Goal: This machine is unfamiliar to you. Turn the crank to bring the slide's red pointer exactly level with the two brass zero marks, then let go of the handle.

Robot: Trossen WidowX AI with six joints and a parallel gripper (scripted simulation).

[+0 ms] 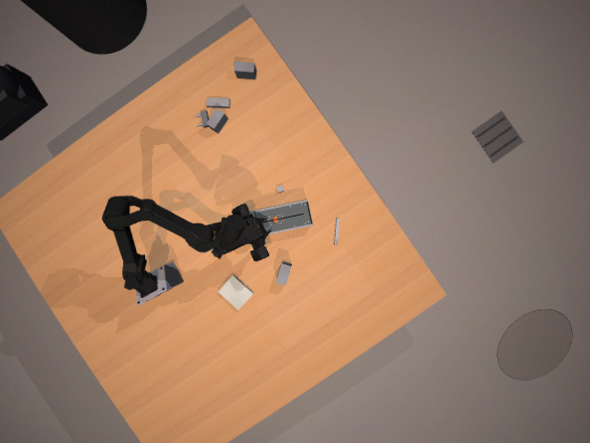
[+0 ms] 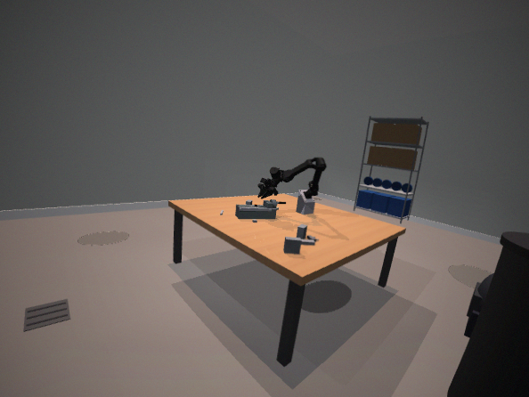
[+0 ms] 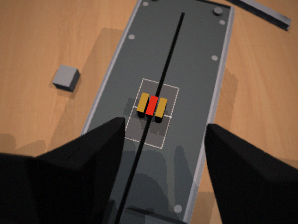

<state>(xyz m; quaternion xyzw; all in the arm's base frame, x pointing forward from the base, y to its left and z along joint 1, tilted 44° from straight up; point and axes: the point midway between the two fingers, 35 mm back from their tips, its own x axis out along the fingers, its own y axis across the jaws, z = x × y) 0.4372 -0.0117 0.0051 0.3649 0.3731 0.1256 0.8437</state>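
The red pointer is 30 mm ahead of my gripper tip, 10 mm to the left of it and 50 mm below it. The rest, counted from my gripper tip: small grey cube: 90 mm ahead, 100 mm to the left, 120 mm below; then thin grey bar: 200 mm ahead, 140 mm to the right, 130 mm below; then dark crank handle: 140 mm behind, 80 mm to the left, 20 mm below.
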